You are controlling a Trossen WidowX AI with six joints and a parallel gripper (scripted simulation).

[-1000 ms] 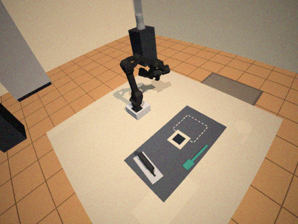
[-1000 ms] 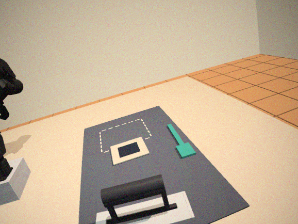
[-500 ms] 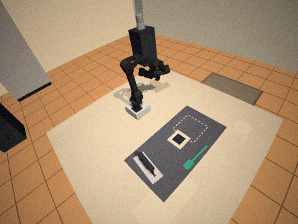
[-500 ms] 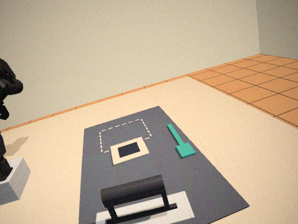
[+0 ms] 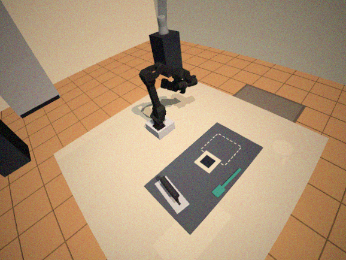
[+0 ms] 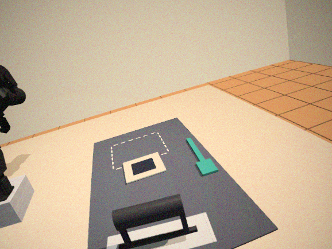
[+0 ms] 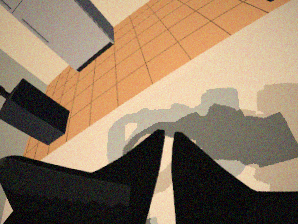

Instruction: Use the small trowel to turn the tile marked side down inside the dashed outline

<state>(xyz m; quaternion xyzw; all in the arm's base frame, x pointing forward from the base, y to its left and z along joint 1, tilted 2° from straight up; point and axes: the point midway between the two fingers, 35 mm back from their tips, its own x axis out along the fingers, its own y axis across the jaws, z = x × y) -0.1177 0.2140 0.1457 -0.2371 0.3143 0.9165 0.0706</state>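
Now: the dark-handled float 540 mm ahead of my gripper tip, 450 mm to the right of it and 150 mm below it. Round my gripper tip: white tile (530 mm ahead, 180 mm to the right, 180 mm below); teal trowel (690 mm ahead, 220 mm to the right, 180 mm below); grey mat (550 mm ahead, 210 mm below, 200 mm to the right).
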